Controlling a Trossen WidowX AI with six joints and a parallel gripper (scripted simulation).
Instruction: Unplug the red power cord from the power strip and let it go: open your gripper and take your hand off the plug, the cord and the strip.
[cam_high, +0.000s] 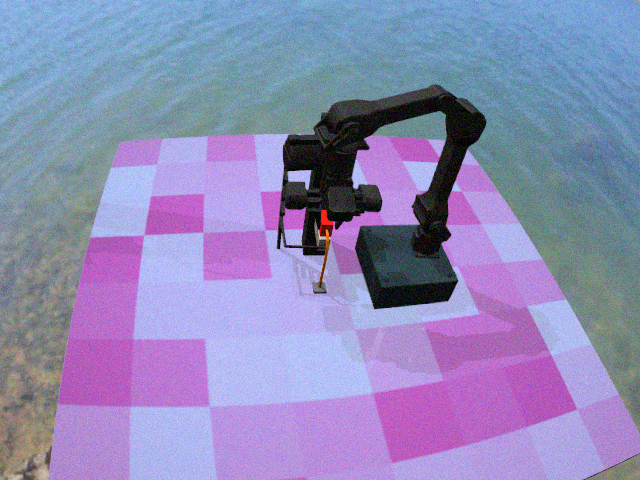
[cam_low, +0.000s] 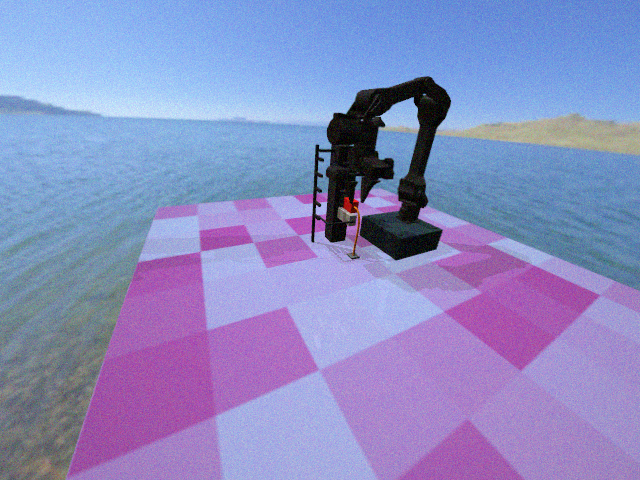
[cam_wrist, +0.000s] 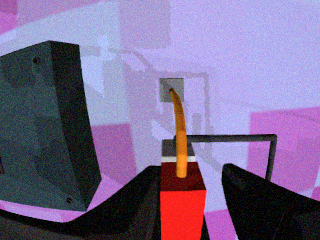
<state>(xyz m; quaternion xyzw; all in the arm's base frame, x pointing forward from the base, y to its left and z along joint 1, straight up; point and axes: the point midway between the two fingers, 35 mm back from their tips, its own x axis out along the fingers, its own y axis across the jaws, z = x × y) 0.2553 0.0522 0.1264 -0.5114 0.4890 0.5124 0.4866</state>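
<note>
My gripper tip is now 5 cm to the left of the red plug and 1 cm above it.
</note>
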